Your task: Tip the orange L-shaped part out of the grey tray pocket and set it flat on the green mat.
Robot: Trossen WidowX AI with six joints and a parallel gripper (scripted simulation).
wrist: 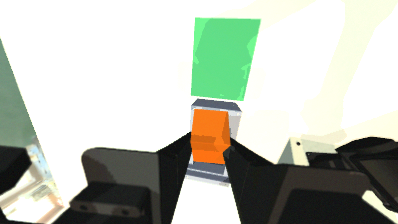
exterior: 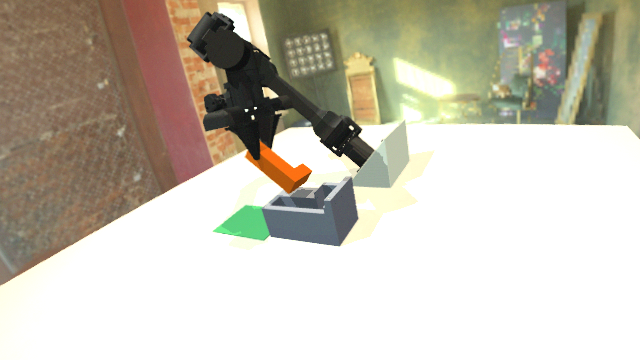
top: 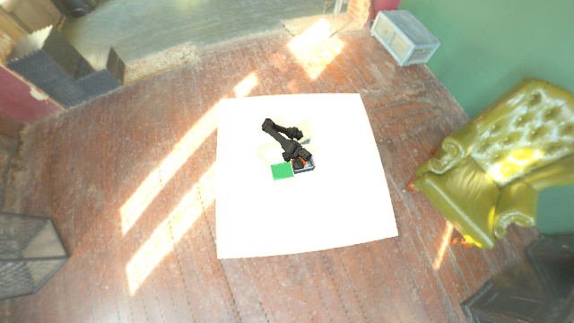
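Now: the orange L-shaped part 10 mm behind my gripper tip, 30 mm to the left of it and 30 mm below it. From my gripper tip the other things lie so: green mat (10 mm behind, 90 mm to the right, 160 mm below).
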